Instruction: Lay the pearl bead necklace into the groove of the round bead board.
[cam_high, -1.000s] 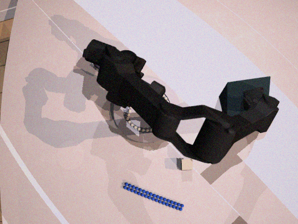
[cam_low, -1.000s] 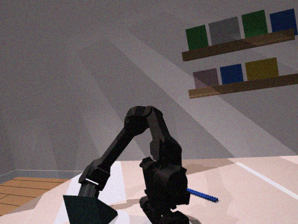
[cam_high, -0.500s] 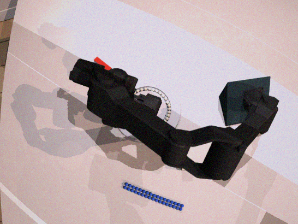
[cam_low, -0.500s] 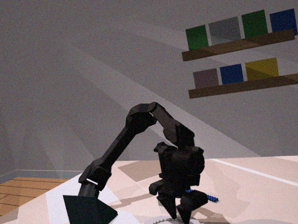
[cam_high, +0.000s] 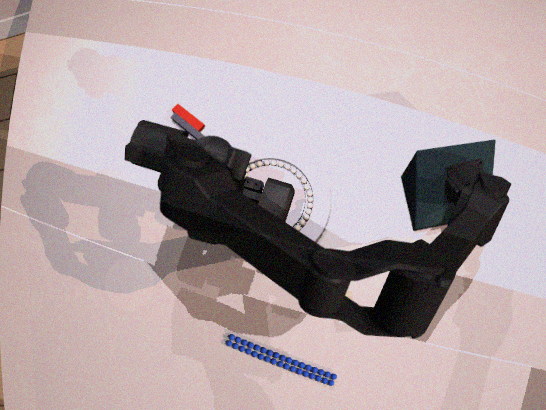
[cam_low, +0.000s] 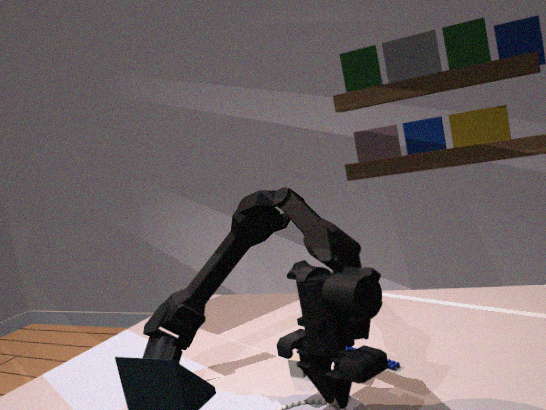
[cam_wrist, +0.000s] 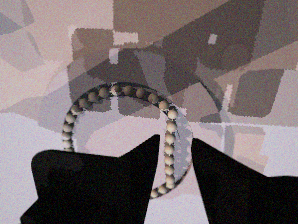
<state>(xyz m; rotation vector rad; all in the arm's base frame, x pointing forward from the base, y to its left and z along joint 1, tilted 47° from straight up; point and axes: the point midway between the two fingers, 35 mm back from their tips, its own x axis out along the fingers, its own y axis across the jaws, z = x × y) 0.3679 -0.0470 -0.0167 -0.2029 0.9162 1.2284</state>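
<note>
Right now my gripper tip is 6 cm past the round bead board and 3 cm above it. The rest, counted from my gripper tip: small beige cube (18 cm to the left, 14 cm behind, 2 cm below); grey block (17 cm to the right, 5 cm ahead, 4 cm below).
</note>
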